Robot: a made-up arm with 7 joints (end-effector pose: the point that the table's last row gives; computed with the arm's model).
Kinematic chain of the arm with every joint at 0, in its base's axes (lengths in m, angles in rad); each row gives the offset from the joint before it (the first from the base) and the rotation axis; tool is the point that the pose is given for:
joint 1: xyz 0 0 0.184 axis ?
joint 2: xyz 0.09 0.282 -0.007 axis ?
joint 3: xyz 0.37 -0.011 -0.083 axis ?
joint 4: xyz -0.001 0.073 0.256 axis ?
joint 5: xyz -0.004 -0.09 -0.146 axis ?
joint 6: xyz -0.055 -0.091 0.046 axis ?
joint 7: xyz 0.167 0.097 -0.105 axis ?
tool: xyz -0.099 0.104 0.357
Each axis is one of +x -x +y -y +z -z.
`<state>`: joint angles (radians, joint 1 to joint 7).
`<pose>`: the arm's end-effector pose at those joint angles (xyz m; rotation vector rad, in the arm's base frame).
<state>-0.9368 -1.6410 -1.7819 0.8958 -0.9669 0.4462 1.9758</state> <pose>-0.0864 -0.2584 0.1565 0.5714 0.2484 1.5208</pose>
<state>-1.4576 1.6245 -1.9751 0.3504 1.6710 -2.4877 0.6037</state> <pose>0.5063 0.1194 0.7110 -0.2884 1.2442 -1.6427</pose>
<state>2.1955 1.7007 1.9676 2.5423 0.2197 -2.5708 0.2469</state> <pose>-0.0630 -0.3056 -0.4168 -0.8982 0.7568 -0.4710</pose>
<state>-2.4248 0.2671 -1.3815 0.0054 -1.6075 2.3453 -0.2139</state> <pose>0.3887 -0.1094 0.8687 -0.0925 -0.9992 -2.3835</pose>
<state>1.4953 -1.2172 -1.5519 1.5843 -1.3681 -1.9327 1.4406</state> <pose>0.3040 -0.1105 0.7560 0.3297 0.2882 -1.6358</pose>
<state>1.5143 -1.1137 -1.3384 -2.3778 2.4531 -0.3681 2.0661</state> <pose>-0.0437 -0.2858 0.5901 0.3552 0.0876 2.1338</pose>
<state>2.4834 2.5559 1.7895 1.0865 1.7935 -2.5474 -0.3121</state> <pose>-0.0625 -0.6730 0.1570 1.0821 0.8450 -0.8701</pose>
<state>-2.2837 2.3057 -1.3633 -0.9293 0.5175 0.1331 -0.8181</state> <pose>-0.3120 -0.5332 0.6869 -0.7723 -1.3382 1.8033</pose>
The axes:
joint 1: -x
joint 2: +z
joint 3: -x
joint 4: -y
joint 5: -x
joint 6: -z
joint 7: -y

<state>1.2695 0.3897 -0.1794 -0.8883 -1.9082 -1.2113 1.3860</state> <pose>-0.0062 0.3188 -0.0504 0.7336 -1.2928 -0.2872</pose>
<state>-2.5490 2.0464 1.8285 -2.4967 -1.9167 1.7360 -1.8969</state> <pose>-0.4832 0.4331 0.5762 -0.9143 -0.8559 -0.7148</pose>
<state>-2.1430 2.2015 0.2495 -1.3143 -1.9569 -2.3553 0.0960</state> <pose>0.2581 -0.3985 0.2306 -0.9269 1.2508 -1.2933</pose>
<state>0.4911 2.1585 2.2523 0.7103 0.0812 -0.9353 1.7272</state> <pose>-0.0299 0.6264 0.0285 -0.1218 0.0063 -1.6457</pose>
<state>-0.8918 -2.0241 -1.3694 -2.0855 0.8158 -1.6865 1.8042</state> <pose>-0.6166 0.3963 0.1115 -2.1482 1.8070 0.3896</pose>
